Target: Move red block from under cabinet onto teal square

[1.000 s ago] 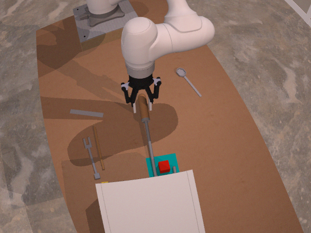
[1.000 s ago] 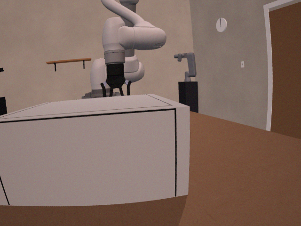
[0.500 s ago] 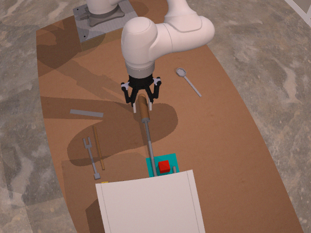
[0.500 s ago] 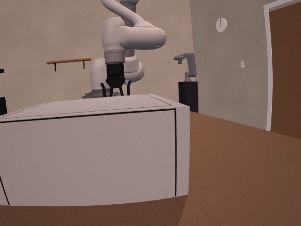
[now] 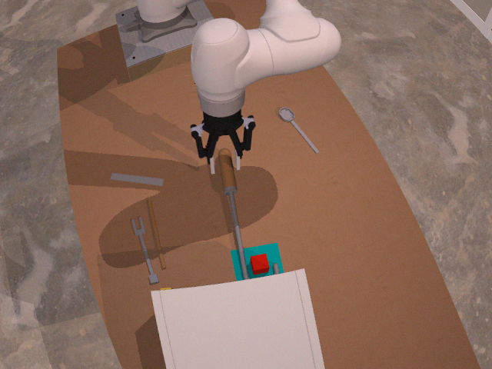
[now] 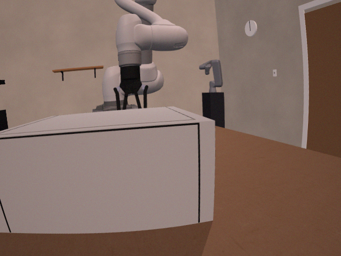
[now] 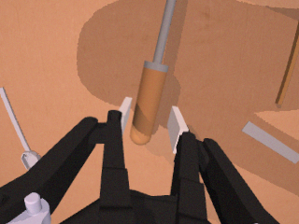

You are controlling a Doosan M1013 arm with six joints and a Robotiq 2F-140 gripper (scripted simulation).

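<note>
The long hook tool is 12 cm ahead of my hand, 1 cm to the left of it and 5 cm below it. Also, from my hand: grey spoon 8 cm behind, 22 cm to the left, 6 cm below; then grey flat bar 7 cm behind, 21 cm to the right, 6 cm below; then thin wooden stick 9 cm ahead, 21 cm to the right, 6 cm below.
</note>
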